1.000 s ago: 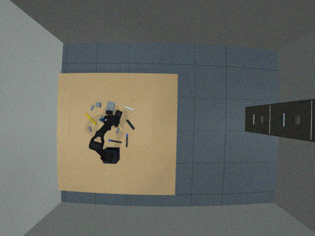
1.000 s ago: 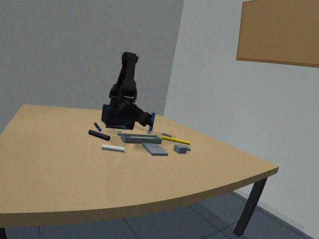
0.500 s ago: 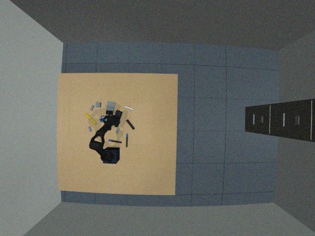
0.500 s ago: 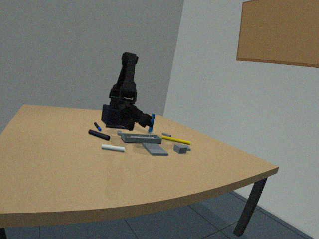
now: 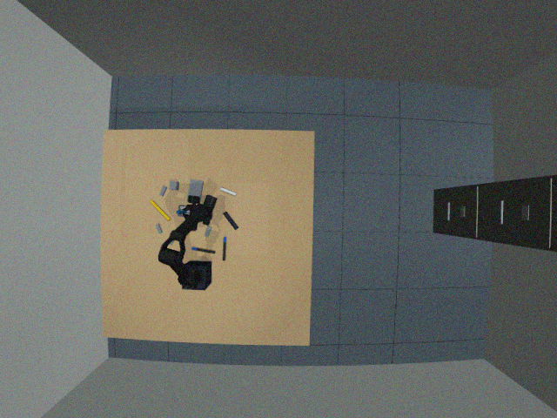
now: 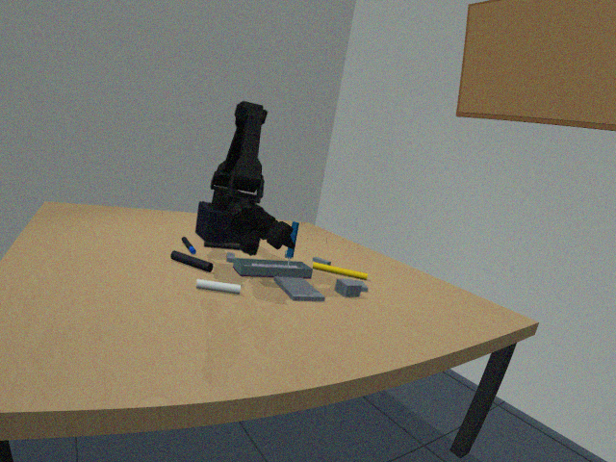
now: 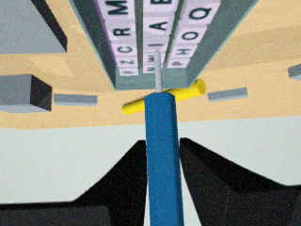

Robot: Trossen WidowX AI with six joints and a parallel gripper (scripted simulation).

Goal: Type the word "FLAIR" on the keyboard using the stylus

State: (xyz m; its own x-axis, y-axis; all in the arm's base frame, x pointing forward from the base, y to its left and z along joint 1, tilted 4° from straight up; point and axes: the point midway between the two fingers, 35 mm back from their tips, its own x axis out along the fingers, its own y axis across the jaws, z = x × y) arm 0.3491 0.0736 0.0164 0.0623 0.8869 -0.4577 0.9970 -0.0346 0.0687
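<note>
Now: the grey pad 120 mm ahead of my gripper tip, 30 mm to the right of it and 70 mm below it. Also, from my gripper tip: yellow cylinder (10 mm behind, 170 mm to the left, 70 mm below); then small grey block (110 mm behind, 120 mm to the right, 70 mm below); then blue stylus (20 mm below).
</note>
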